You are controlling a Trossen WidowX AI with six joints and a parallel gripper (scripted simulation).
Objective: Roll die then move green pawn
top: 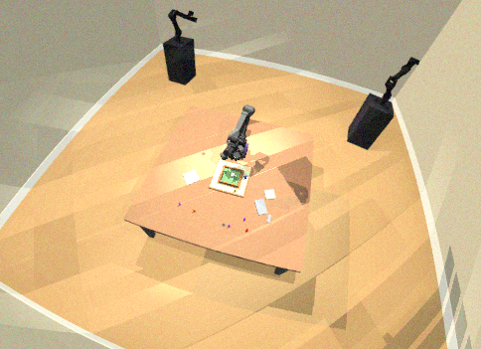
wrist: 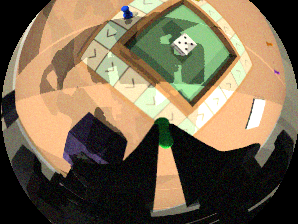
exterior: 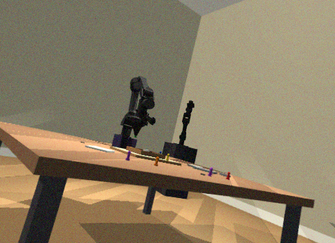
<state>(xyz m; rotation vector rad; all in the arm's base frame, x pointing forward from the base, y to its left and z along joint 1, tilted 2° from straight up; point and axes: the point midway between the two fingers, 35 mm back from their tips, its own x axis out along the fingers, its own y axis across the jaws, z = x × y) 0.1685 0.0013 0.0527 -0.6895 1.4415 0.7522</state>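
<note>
Right now the green tray is 10 cm ahead of my gripper tip, 4 cm to the left of it and 9 cm below it. From my gripper tip the other things lie so: blue pawn 6 cm ahead, 15 cm to the left, 7 cm below; green pawn 1 cm above; white die 9 cm ahead, 5 cm to the left, 7 cm below.
</note>
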